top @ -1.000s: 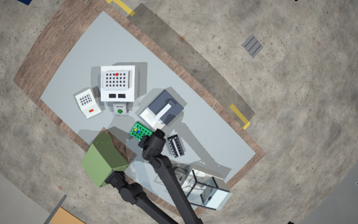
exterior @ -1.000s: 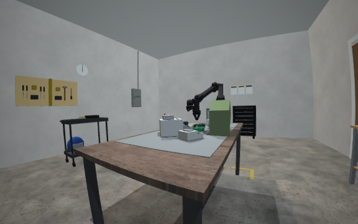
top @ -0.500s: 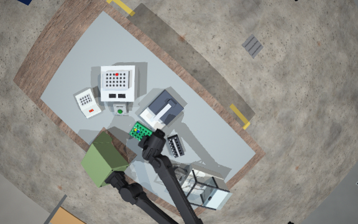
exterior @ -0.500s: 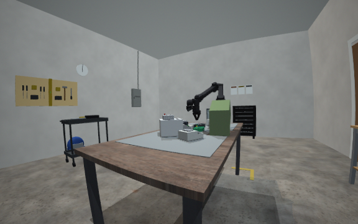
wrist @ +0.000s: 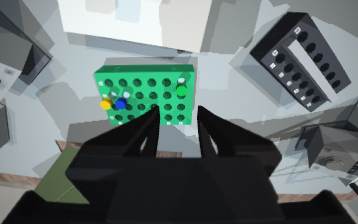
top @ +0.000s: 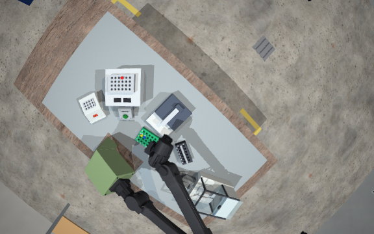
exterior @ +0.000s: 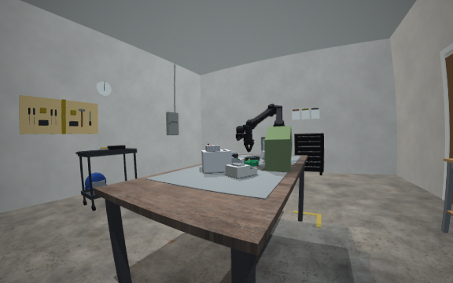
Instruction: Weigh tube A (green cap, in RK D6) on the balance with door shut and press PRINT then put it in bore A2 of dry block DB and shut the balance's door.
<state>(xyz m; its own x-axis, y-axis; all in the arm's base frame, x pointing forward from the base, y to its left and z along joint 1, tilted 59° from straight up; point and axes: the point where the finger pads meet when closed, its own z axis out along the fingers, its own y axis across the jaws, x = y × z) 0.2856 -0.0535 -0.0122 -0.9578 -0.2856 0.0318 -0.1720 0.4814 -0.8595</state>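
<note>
The green-capped tube is 8 cm below my hand. From my hand the other things lie so: magnet block MG: 16 cm to the right, 9 cm below, 5 cm ahead; then white print key: 29 cm to the right, 8 cm behind, 4 cm below; then green tube rack RK: 9 cm below, 4 cm to the left, 4 cm behind.
</note>
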